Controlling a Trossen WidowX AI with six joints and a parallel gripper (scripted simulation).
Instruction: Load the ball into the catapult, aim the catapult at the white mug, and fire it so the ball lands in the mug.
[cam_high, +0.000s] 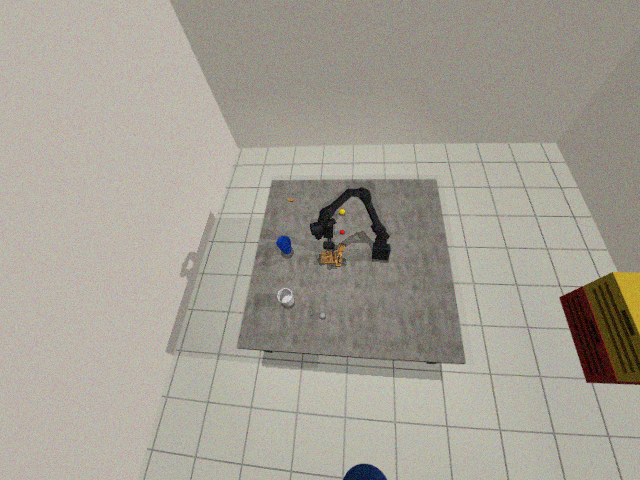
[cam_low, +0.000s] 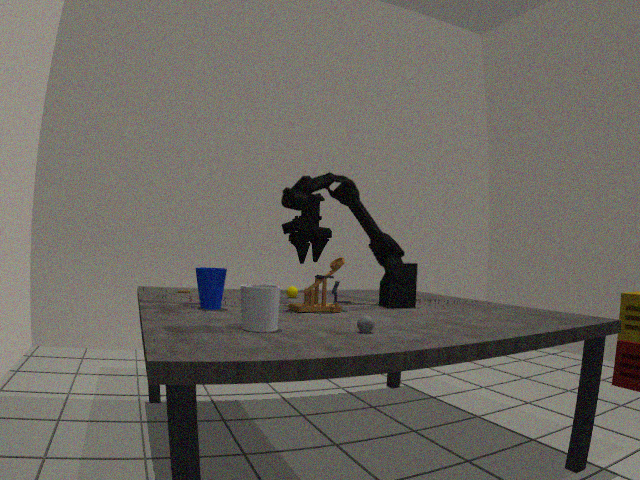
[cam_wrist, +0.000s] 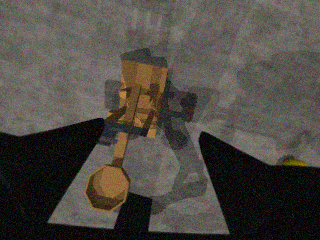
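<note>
The wooden catapult lies 70 mm below my gripper tip, 60 mm to the left of it and 40 mm behind it. The rest, counted from my gripper tip: blue cup (300 mm ahead, 110 mm below, 30 mm to the right); then yellow ball (320 mm to the right, 120 mm below, 80 mm behind); then red ball (160 mm to the right, 130 mm below, 80 mm behind).
</note>
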